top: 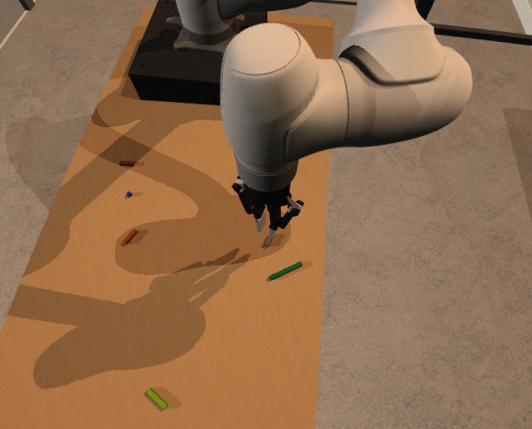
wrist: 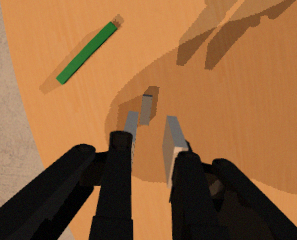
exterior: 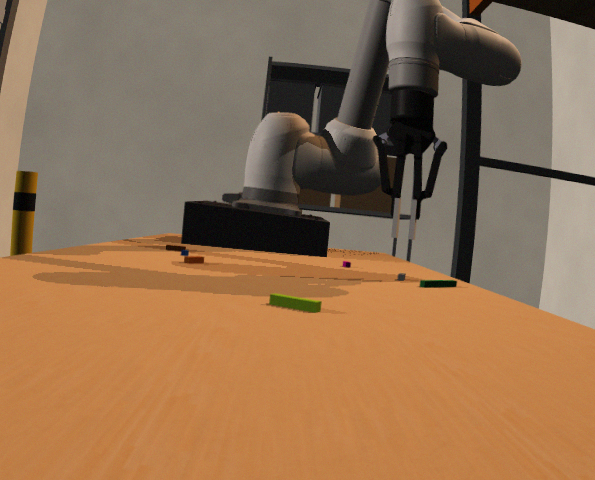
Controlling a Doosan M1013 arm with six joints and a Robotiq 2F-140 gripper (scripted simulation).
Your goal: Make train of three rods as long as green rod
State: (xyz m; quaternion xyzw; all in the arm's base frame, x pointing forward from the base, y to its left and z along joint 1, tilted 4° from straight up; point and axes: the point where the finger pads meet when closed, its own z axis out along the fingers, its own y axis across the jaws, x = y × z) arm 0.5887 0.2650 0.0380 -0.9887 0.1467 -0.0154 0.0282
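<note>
Now: the grey rod 10 cm below my hand. Round my hand: green rod 10 cm below, 7 cm ahead, 5 cm to the left; then magenta rod 17 cm behind, 10 cm below, 8 cm to the right; then blue rod 38 cm to the right, 10 cm below, 7 cm behind.
</note>
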